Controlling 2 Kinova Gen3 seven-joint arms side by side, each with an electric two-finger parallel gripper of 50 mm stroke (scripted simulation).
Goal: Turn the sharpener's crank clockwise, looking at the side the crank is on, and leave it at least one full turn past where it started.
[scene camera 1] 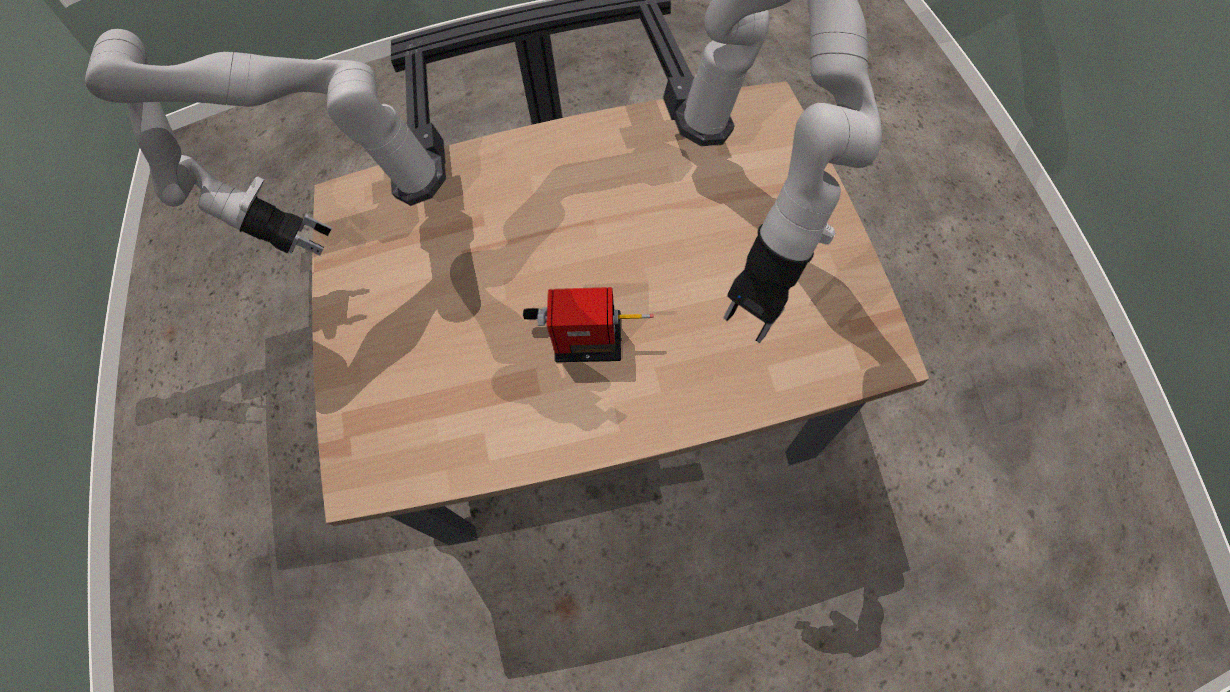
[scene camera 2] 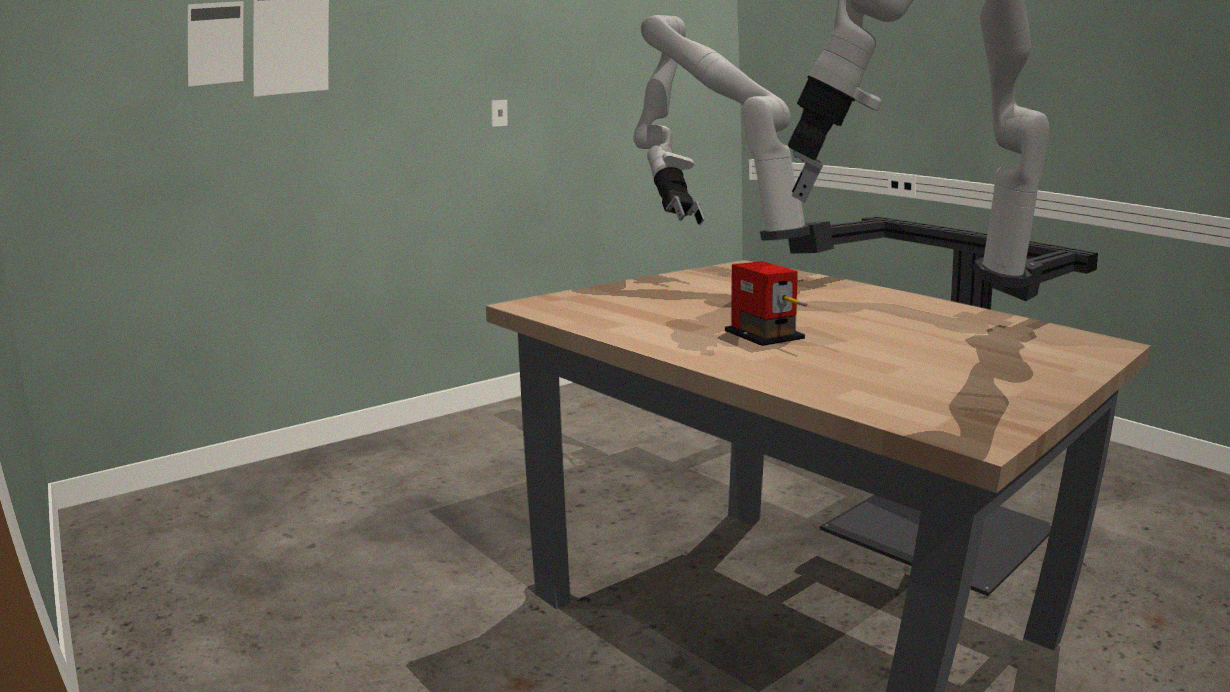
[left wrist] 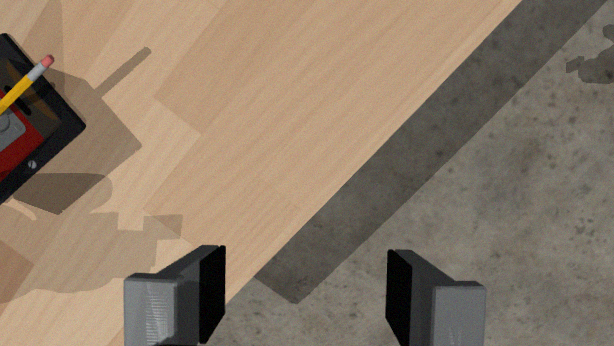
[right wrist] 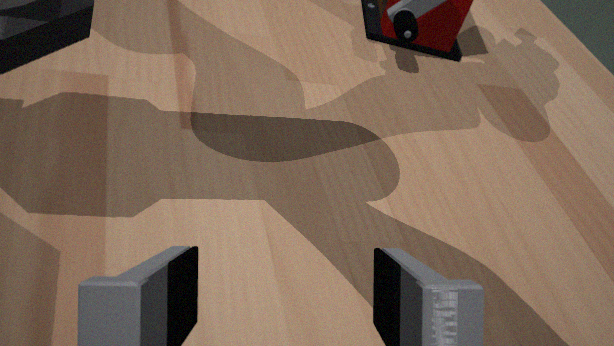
Labels:
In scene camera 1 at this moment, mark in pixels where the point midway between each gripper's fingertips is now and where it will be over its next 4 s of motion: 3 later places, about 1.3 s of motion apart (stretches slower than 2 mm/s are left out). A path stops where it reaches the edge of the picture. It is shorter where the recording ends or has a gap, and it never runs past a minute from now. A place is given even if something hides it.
My left gripper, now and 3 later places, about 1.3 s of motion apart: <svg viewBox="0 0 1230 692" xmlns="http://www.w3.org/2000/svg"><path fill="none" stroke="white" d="M744 327L876 291L941 211L945 120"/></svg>
My right gripper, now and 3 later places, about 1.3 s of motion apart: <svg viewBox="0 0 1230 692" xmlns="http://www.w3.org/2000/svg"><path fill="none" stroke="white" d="M326 241L351 257L388 299L471 312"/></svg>

